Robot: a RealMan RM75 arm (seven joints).
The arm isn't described. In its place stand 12 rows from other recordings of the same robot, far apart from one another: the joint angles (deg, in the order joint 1, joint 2, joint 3, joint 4, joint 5, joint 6, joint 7), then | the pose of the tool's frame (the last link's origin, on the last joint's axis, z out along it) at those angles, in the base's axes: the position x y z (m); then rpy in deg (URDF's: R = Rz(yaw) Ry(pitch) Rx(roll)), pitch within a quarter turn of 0, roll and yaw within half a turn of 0.
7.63 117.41 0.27 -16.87 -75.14 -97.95 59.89 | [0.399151 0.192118 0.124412 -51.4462 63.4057 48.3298]
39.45 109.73 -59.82 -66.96 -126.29 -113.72 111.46 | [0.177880 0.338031 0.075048 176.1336 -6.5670 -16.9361]
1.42 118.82 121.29 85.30 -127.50 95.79 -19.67 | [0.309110 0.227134 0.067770 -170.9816 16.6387 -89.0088]
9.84 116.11 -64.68 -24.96 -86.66 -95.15 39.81 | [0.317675 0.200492 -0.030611 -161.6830 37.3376 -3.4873]
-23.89 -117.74 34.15 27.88 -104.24 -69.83 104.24 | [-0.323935 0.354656 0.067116 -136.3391 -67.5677 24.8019]
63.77 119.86 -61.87 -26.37 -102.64 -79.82 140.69 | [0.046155 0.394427 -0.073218 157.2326 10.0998 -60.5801]
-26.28 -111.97 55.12 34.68 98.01 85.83 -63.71 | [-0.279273 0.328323 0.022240 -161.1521 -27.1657 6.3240]
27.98 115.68 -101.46 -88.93 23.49 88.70 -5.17 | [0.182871 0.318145 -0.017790 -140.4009 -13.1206 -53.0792]
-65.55 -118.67 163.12 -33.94 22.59 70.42 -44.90 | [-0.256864 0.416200 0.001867 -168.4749 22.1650 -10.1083]
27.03 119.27 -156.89 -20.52 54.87 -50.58 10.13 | [0.282497 0.311040 -0.113452 -132.0444 40.2846 -17.8225]
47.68 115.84 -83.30 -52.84 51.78 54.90 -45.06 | [0.129989 0.438070 -0.036343 -153.1738 6.9878 -26.6458]
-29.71 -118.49 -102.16 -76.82 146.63 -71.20 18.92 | [-0.197614 0.382719 0.014617 -147.2451 -11.2324 51.9902]
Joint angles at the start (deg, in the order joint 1, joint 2, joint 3, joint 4, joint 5, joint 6, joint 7):
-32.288, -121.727, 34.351, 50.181, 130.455, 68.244, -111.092
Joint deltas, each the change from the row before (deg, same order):
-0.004, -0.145, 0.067, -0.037, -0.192, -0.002, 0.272
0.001, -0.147, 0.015, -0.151, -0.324, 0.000, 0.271
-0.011, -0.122, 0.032, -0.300, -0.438, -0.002, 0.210
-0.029, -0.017, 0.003, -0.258, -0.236, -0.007, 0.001
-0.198, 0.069, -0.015, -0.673, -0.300, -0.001, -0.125
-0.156, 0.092, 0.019, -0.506, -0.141, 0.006, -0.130
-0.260, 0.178, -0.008, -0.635, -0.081, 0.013, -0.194
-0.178, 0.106, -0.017, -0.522, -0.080, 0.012, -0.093
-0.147, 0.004, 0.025, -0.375, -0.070, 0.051, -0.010
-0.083, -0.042, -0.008, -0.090, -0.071, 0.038, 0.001
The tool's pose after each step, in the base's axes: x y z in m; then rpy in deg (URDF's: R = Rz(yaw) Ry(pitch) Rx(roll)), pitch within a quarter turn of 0, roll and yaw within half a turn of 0. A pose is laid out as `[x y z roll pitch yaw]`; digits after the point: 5 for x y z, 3 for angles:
[-0.29158 0.38202 0.03501 -154.603 -30.411 47.160]
[-0.29072 0.38179 0.03344 -154.881 -30.594 47.092]
[-0.28983 0.38153 0.03150 -155.347 -30.873 47.199]
[-0.28953 0.38143 0.03048 -155.693 -31.060 47.427]
[-0.28890 0.38166 0.02848 -156.453 -31.291 47.998]
[-0.28859 0.38184 0.02714 -156.985 -31.360 48.426]
[-0.28820 0.38240 0.02594 -157.566 -31.377 48.913]
[-0.28798 0.38260 0.02468 -158.057 -31.389 49.307]
[-0.28730 0.38262 0.02308 -158.513 -31.349 49.543]
[-0.28657 0.38279 0.02241 -158.713 -31.398 49.586]

